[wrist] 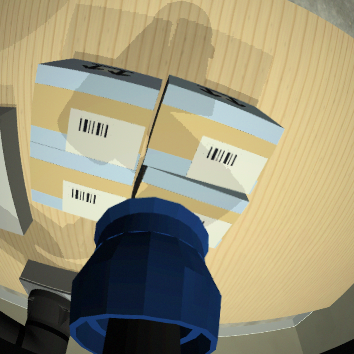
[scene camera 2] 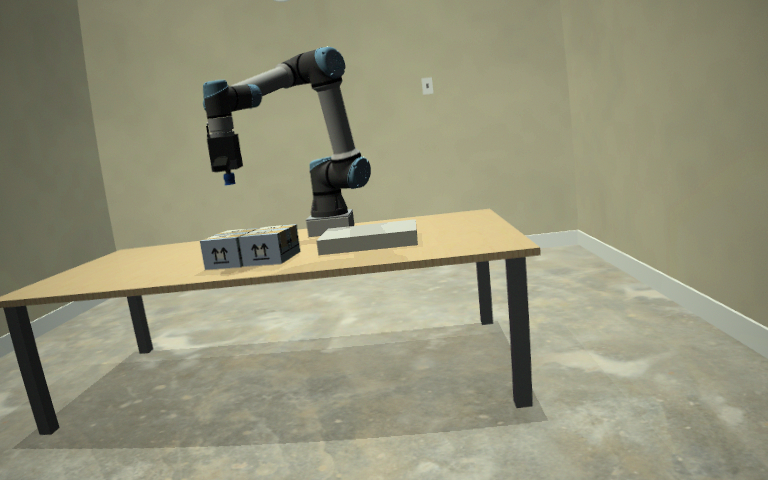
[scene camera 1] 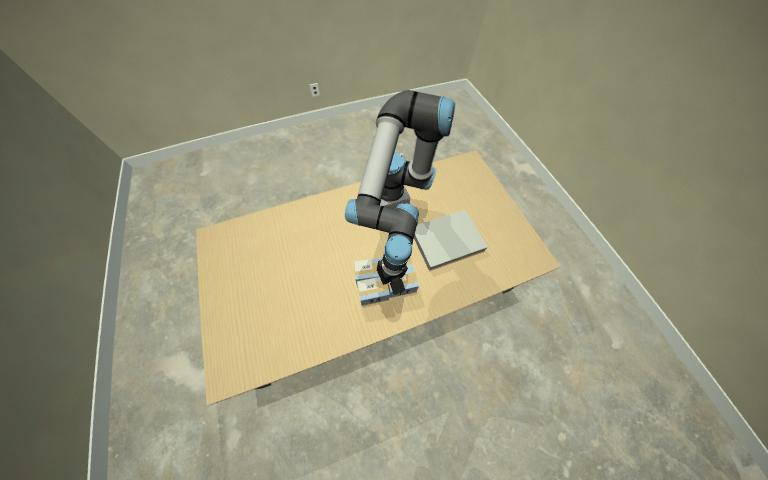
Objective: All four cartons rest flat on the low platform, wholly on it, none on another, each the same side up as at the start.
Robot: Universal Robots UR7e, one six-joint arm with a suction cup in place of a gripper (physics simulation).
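Where they show: hand, its tool point: [wrist: 150, 247] [scene camera 2: 230, 184]; arm's base, origin of its link: [wrist: 54, 304] [scene camera 2: 329, 214] [scene camera 1: 390, 190].
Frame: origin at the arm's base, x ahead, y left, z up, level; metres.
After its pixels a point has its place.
Four blue-and-tan cartons with white barcode labels stand on the table in a close two-by-two block: front left [scene camera 1: 368, 285] @(x 0.473, y -0.299, z 0.023 m) [scene camera 2: 214, 255] @(x 0.530, y -0.312, z -0.028 m) [wrist: 167, 130] @(x 0.498, y -0.233, z 0.023 m), front right [scene camera 1: 412, 289] @(x 0.553, y -0.117, z -0.011 m) [scene camera 2: 260, 252] @(x 0.548, y -0.155, z -0.031 m) [wrist: 47, 107] @(x 0.511, y -0.104, z 0.023 m), back left [scene camera 1: 363, 264] @(x 0.370, y -0.286, z 0.022 m) [wrist: 175, 190] @(x 0.430, y -0.252, z 0.023 m) and back right [scene camera 1: 410, 270] @(x 0.476, y -0.096, z 0.023 m) [wrist: 45, 172] @(x 0.431, y -0.094, z 0.023 m). All lie flat, labels up. Narrow gaps show between left and right cartons. The low grey platform [scene camera 1: 453, 240] @(x 0.395, y 0.187, z -0.025 m) [scene camera 2: 368, 241] @(x 0.487, y 0.180, z -0.045 m) [wrist: 7, 200] @(x 0.327, y 0.032, z -0.025 m) is to their right and bears no carton. My gripper [scene camera 2: 229, 180] [wrist: 151, 215], a blue suction cup, is off and hangs well above the cartons, touching none. It partly hides the back left carton in the wrist view.
The wooden table [scene camera 1: 271, 294] @(x 0.317, y -0.738, z -0.073 m) [scene camera 2: 130, 268] @(x 0.346, y -0.718, z -0.073 m) carries everything. My arm's base [scene camera 2: 329, 221] @(x 0.085, y 0.007, z -0.019 m) [wrist: 47, 275] @(x 0.085, y 0.010, z -0.039 m) stands behind the cartons and platform. The platform's near left corner is a short way from the right cartons. The table's front edge lies beyond the front cartons.
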